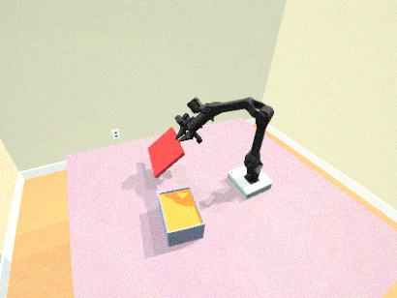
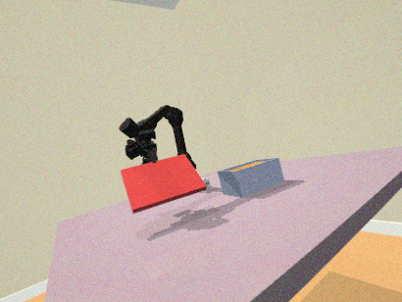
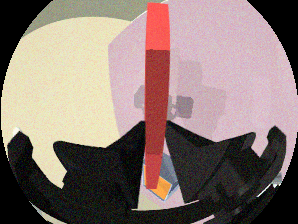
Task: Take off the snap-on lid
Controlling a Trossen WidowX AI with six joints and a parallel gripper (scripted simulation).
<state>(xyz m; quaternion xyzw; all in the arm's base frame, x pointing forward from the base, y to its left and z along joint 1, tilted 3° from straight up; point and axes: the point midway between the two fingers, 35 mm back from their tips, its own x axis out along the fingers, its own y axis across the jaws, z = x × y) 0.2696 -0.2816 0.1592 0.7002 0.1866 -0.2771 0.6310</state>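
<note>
My gripper tip is 6 cm short of the red lid, 1 cm to the left of it and 5 cm above it. From my gripper tip the other things lie so: grey-blue storage box: 12 cm ahead, 33 cm to the left, 14 cm below.
</note>
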